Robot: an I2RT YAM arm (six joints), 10 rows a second.
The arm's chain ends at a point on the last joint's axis. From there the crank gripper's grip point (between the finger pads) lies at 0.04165 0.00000 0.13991 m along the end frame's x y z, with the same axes.
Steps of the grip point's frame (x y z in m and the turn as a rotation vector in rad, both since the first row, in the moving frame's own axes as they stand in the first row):
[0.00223, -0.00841, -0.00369, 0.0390, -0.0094, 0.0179]
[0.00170, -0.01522, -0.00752, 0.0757, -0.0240, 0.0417]
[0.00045, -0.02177, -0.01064, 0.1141, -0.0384, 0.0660]
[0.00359, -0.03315, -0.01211, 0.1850, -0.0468, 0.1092]
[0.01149, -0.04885, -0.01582, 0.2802, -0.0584, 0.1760]
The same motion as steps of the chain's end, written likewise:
[0.00350, -0.00368, -0.00398, 0.0390, -0.0094, 0.0179]
[0.00488, -0.00627, -0.00814, 0.0757, -0.0240, 0.0417]
[0.00540, -0.00833, -0.01138, 0.1141, -0.0384, 0.0660]
[0.00897, -0.01145, -0.01193, 0.1850, -0.0468, 0.1092]
[0.01680, -0.01652, -0.01355, 0.2802, -0.0584, 0.1760]

